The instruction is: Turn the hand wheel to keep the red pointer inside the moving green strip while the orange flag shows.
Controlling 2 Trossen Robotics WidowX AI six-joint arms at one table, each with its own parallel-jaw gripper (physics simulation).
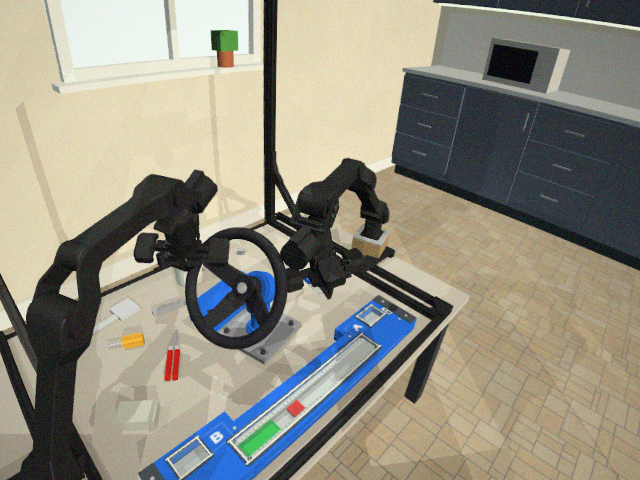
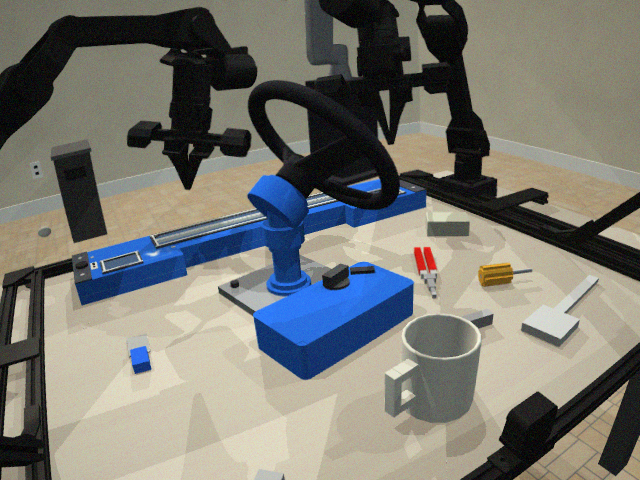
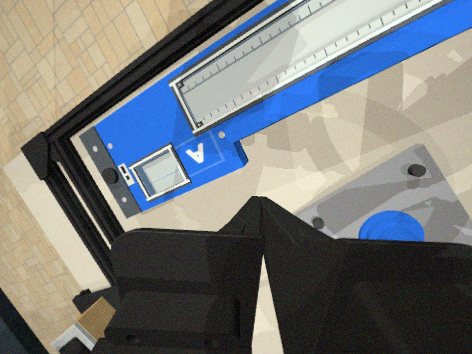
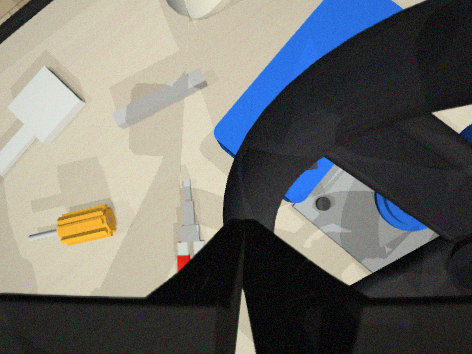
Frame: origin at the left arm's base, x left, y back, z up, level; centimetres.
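Seen in the pictures: left gripper, fingertip midpoint: (image 1: 328,298) (image 2: 188,189) (image 3: 257,203); right gripper, fingertip midpoint: (image 1: 186,269) (image 2: 390,144) (image 4: 241,231); left arm's base, link origin: (image 1: 371,233); right arm's base, link origin: (image 2: 468,178).
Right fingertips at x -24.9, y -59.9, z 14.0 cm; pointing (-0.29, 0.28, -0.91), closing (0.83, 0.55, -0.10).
Pixels of each thing's top centre, then the offset from my right fingertips to it. "*": a spot on its surface instead.
- red pointer, surface spot: (image 1: 295,408) * dy -7.8, dx +32.6, dz -18.1 cm
- green strip, surface spot: (image 1: 259,437) * dy -16.7, dx +29.5, dz -18.1 cm
- grey mug, surface spot: (image 2: 442,367) * dy +20.5, dx -20.4, dz -14.4 cm
- red pliers, top centre: (image 4: 191,260) (image 2: 427,268) (image 1: 173,351) dy -7.2, dx -1.8, dz -21.1 cm
- yellow-handled screwdriver, top centre: (image 4: 60,230) (image 2: 507,263) (image 1: 123,337) dy -11.7, dx -13.6, dz -18.9 cm
- grey block, top centre: (image 2: 447,216) (image 1: 136,411) dy -24.3, dx +4.2, dz -19.1 cm
- small blue block, top centre: (image 2: 136,343) dy +34.3, dx +15.9, dz -20.5 cm
The black hand wheel (image 1: 280,281) (image 2: 375,157) (image 4: 256,168) stands tilted on its blue column (image 2: 285,248) in the middle of the table. On the long blue gauge (image 1: 390,333) (image 2: 137,271) (image 3: 147,116) the red pointer (image 1: 295,408) sits just outside the green strip (image 1: 259,437), on the side toward end A. I see no orange flag. My right gripper (image 1: 189,272) (image 2: 391,138) (image 4: 241,231) is shut and empty, its tip at the wheel's rim. My left gripper (image 1: 328,292) (image 2: 187,183) (image 3: 257,203) is shut and empty, hanging beside the wheel above the table.
A grey mug (image 2: 442,367), red pliers (image 1: 171,364) (image 2: 426,264) (image 4: 187,225), a yellow-handled screwdriver (image 1: 130,341) (image 2: 496,273) (image 4: 87,223), a grey block (image 1: 139,413) (image 2: 448,224) and a small blue block (image 2: 140,358) lie around. A blue box (image 2: 332,319) sits behind the column. A black frame post (image 1: 270,119) rises at the back.
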